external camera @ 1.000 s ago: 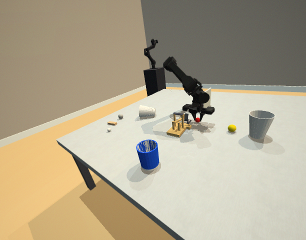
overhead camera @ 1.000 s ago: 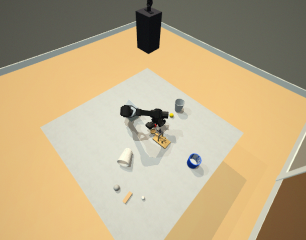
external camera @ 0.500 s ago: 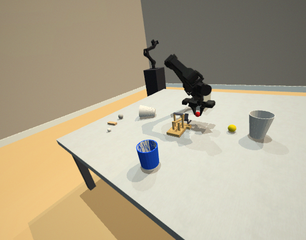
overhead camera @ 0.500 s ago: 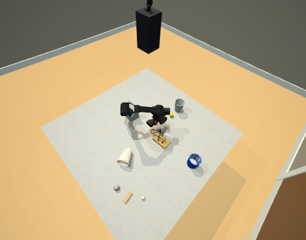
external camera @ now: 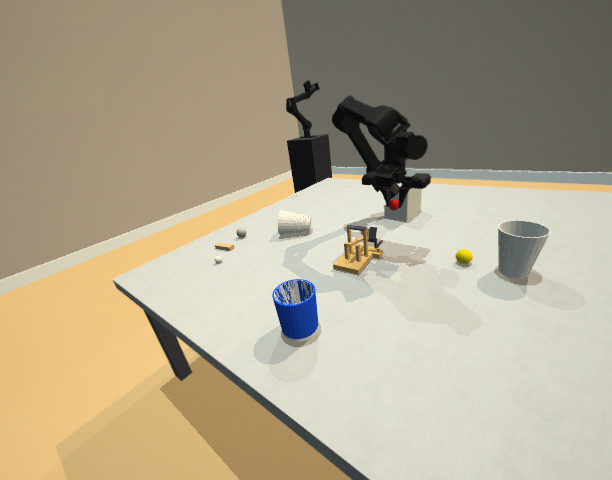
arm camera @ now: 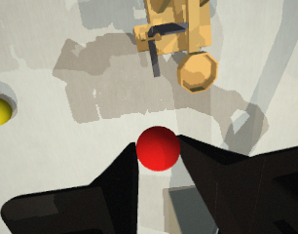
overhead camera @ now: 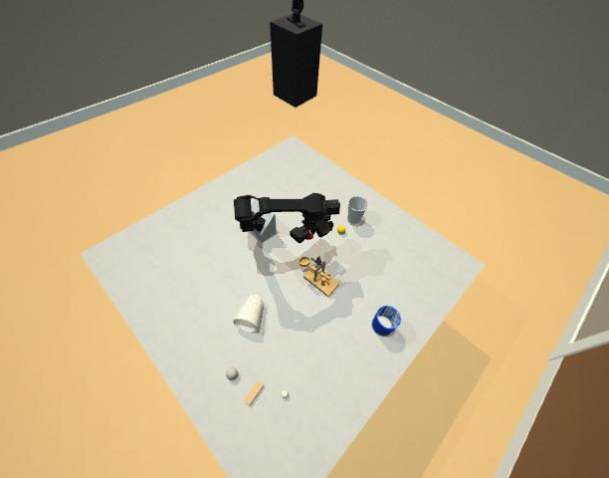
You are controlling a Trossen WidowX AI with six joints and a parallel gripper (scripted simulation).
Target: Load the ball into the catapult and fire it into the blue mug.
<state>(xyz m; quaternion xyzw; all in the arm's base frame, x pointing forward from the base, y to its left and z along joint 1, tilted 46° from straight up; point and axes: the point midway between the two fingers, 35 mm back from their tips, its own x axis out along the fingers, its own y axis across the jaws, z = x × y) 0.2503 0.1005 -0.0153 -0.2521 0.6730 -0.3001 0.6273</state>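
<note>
The wooden catapult lies 10 cm ahead of my gripper tip, 5 cm to the right of it and 8 cm below it. From my gripper tip the other things lie so: yellow ball 3 cm ahead, 20 cm to the left, 11 cm below; blue mug 45 cm ahead, 5 cm to the right, 10 cm below; red ball 1 cm above.
</note>
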